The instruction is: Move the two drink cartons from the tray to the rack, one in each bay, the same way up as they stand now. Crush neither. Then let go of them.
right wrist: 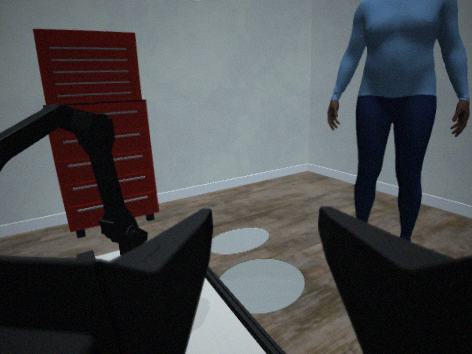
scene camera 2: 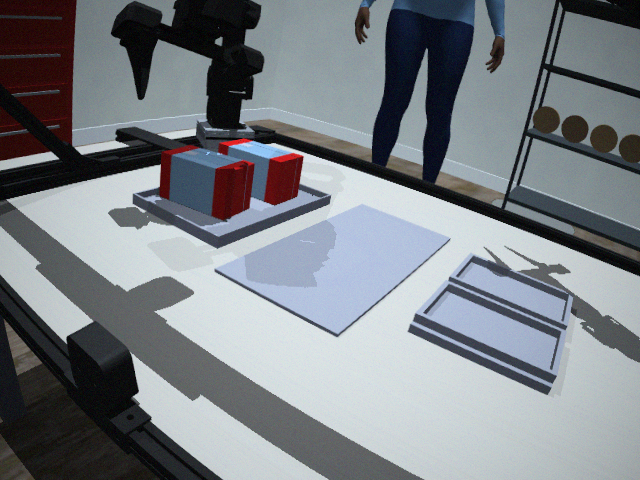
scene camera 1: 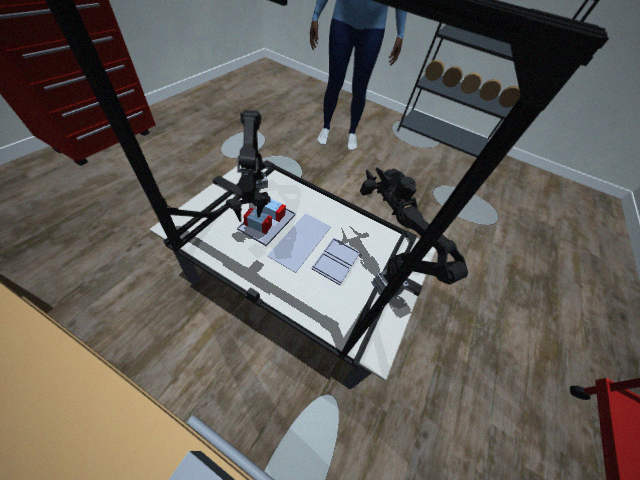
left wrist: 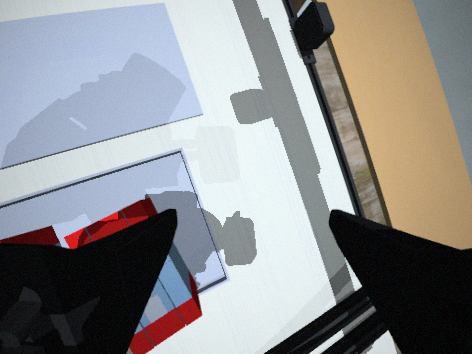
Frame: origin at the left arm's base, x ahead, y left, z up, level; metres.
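Seen in the pictures: left gripper, fingertip midpoint: (scene camera 2: 176, 109) (scene camera 1: 249, 219) (left wrist: 253, 216); right gripper, fingertip midpoint: (right wrist: 265, 218) (scene camera 1: 371, 169); left arm's base, link origin: (scene camera 2: 225, 125) (scene camera 1: 256, 176).
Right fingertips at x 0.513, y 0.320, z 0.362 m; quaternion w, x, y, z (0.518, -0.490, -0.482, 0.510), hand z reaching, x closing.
Note:
Pixels of each thing's middle, then the offset from my right fingertips to it. "spot": a spot on its surface instead.
- front carton, body centre: (left wrist: 143, 265) (scene camera 2: 205, 180) (scene camera 1: 258, 220) 0.377 m down, 0.212 m back, 0.418 m right
- tray, body centre: (left wrist: 97, 257) (scene camera 2: 236, 198) (scene camera 1: 267, 221) 0.409 m down, 0.221 m back, 0.366 m right
- back carton, body centre: (left wrist: 21, 307) (scene camera 2: 258, 169) (scene camera 1: 272, 209) 0.377 m down, 0.262 m back, 0.322 m right
- grey rack, body centre: (scene camera 2: 503, 310) (scene camera 1: 336, 259) 0.407 m down, 0.126 m ahead, 0.147 m right
- black block, surface spot: (scene camera 2: 103, 364) spot: 0.365 m down, 0.173 m ahead, 0.567 m right
The front carton (scene camera 1: 256, 221) (scene camera 2: 191, 175) (left wrist: 170, 295), light blue with red ends, lies lengthwise on the tray (scene camera 2: 279, 215) (left wrist: 115, 182). The back carton (scene camera 1: 273, 209) (scene camera 2: 261, 152) (left wrist: 35, 235) lies beside it with a gap between. The grey rack (scene camera 1: 338, 257) (scene camera 2: 480, 351) has two bays, both empty. My left gripper (scene camera 1: 249, 217) (left wrist: 253, 216) is wide open and empty above the front carton, offset from it; its finger hides part of the cartons in the left wrist view. My right gripper (scene camera 1: 373, 171) (right wrist: 265, 218) is partly open, empty and raised behind the rack, far from the cartons.
A flat lilac plate (scene camera 1: 305, 235) (scene camera 2: 382, 253) (left wrist: 90, 60) lies between the tray and the rack. Black frame rails (scene camera 2: 361, 165) edge the table, and slanting black posts (scene camera 1: 121, 124) stand over it. A black block (scene camera 2: 103, 364) (left wrist: 314, 25) sits on the front rail.

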